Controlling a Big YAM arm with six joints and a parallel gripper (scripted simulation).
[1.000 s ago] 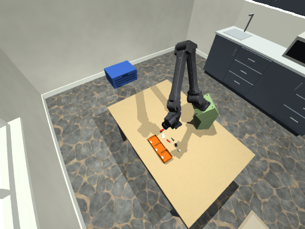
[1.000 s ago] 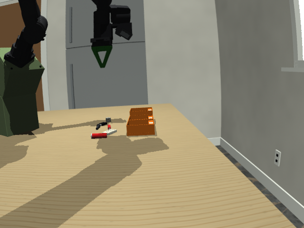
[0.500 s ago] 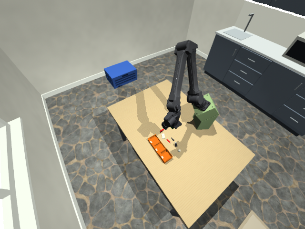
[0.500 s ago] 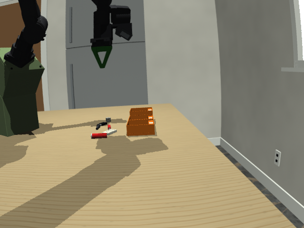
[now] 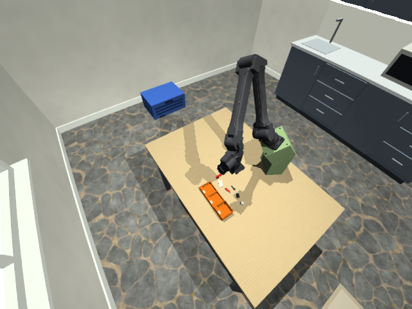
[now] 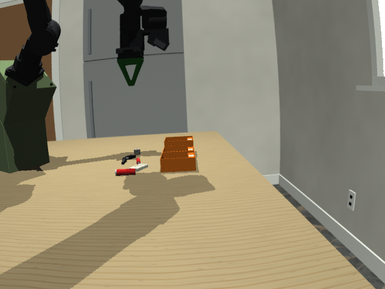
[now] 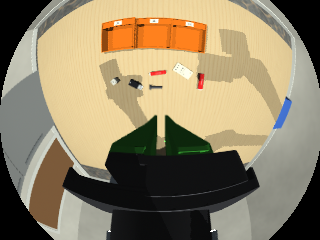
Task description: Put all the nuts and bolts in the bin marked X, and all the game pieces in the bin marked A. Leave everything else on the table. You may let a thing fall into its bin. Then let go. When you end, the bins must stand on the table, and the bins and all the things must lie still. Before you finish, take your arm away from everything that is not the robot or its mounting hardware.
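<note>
The orange three-compartment bin tray is 20 cm below my hand and 12 cm ahead of it. The rest, counted from my hand: white domino: 21 cm below, 6 cm to the right; black USB stick: 22 cm below, 7 cm to the left, 2 cm behind; dark bolt: 21 cm below, 3 cm to the left, 3 cm behind.
</note>
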